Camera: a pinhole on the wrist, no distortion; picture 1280 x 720 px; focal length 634.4 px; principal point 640.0 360.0 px. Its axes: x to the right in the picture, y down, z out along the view. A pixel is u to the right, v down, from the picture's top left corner.
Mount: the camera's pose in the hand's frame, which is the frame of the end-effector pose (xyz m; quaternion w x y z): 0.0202 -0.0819 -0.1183 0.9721 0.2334 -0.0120 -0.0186
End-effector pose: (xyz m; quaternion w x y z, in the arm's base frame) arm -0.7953 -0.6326 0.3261 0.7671 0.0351 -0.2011 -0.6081
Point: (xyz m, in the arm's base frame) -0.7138 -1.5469 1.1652
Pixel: outside the picture
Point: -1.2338 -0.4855 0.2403
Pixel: 191.2 25.9
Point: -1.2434 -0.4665 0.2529
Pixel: 184.3 55.3
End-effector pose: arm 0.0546 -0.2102 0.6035 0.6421 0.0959 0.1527 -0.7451
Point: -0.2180 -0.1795 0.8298
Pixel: 521.9 265.8
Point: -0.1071 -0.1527 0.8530
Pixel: 411.5 441.1
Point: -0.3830 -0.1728 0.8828
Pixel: 561.4 112.3
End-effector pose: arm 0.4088 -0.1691 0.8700 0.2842 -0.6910 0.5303 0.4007
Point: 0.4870 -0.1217 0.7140
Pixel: 969.6 657.3
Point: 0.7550 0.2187 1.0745
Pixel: 94.5 9.6
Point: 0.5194 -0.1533 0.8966
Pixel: 399.2 459.8
